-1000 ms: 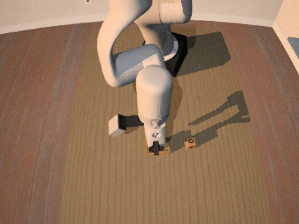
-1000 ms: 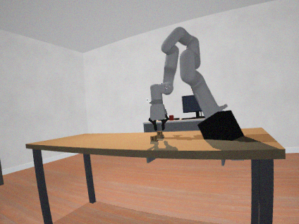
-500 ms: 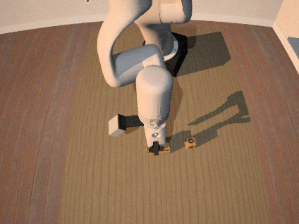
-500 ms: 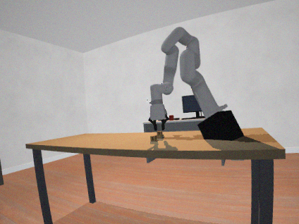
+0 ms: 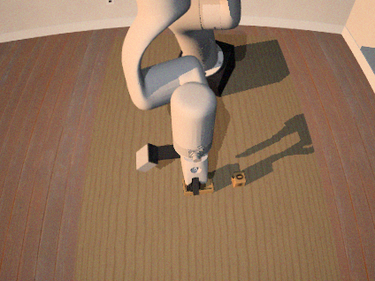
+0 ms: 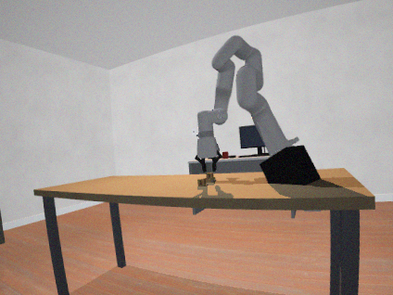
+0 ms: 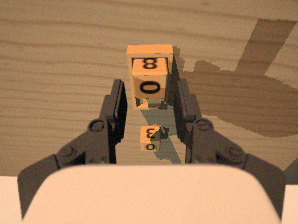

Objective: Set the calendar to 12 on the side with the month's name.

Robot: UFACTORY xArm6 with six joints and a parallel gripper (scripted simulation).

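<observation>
Right now my hand is 60 mm above the tray and 20 mm to the right of it. Also, from my hand: number cube (120 mm to the left, 50 mm below).
</observation>
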